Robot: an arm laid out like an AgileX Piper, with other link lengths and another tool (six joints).
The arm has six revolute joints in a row. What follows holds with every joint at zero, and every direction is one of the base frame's. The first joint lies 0.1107 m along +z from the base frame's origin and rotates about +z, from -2.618 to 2.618 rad. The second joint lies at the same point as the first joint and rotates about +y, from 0 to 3.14 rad. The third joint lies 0.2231 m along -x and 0.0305 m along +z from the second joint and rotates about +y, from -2.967 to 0 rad. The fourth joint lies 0.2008 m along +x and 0.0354 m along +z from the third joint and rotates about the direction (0.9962, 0, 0.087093), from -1.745 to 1.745 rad. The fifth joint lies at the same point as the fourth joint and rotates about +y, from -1.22 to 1.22 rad. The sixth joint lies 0.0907 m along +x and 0.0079 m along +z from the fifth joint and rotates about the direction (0.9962, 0, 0.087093), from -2.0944 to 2.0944 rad. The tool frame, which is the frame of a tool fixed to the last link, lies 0.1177 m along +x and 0.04 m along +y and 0.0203 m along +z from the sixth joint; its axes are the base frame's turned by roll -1.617, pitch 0.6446 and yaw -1.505 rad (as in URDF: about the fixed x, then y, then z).
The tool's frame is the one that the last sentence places.
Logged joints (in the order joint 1, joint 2, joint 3, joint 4, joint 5, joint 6), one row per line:
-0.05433, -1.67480, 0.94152, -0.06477, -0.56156, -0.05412
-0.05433, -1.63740, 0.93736, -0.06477, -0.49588, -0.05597
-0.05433, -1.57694, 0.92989, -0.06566, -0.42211, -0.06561
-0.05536, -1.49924, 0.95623, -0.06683, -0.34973, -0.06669
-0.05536, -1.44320, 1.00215, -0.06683, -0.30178, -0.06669
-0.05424, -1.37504, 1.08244, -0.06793, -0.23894, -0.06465
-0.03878, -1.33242, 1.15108, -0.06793, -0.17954, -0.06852
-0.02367, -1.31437, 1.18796, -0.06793, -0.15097, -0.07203
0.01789, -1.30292, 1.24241, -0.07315, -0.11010, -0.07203
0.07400, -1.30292, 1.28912, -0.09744, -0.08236, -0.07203
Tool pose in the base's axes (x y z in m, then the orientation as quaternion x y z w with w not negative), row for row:
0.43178, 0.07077, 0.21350, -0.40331, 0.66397, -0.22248, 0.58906
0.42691, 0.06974, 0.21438, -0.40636, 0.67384, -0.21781, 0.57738
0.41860, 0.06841, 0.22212, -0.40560, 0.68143, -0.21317, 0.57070
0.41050, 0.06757, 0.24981, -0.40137, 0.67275, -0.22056, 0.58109
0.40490, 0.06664, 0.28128, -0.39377, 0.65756, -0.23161, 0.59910
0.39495, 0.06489, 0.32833, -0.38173, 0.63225, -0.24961, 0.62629
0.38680, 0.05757, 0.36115, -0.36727, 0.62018, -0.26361, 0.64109
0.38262, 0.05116, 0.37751, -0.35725, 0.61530, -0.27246, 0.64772
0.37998, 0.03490, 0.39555, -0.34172, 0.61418, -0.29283, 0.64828
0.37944, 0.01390, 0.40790, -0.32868, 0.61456, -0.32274, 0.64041
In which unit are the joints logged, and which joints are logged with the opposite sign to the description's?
The joints are logged in radians. Opposite sign: joint 1, joint 2, joint 3, joint 6.
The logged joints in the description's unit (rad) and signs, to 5 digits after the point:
0.05433, 1.67480, -0.94152, -0.06477, -0.56156, 0.05412
0.05433, 1.63740, -0.93736, -0.06477, -0.49588, 0.05597
0.05433, 1.57694, -0.92989, -0.06566, -0.42211, 0.06561
0.05536, 1.49924, -0.95623, -0.06683, -0.34973, 0.06669
0.05536, 1.44320, -1.00215, -0.06683, -0.30178, 0.06669
0.05424, 1.37504, -1.08244, -0.06793, -0.23894, 0.06465
0.03878, 1.33242, -1.15108, -0.06793, -0.17954, 0.06852
0.02367, 1.31437, -1.18796, -0.06793, -0.15097, 0.07203
-0.01789, 1.30292, -1.24241, -0.07315, -0.11010, 0.07203
-0.07400, 1.30292, -1.28912, -0.09744, -0.08236, 0.07203

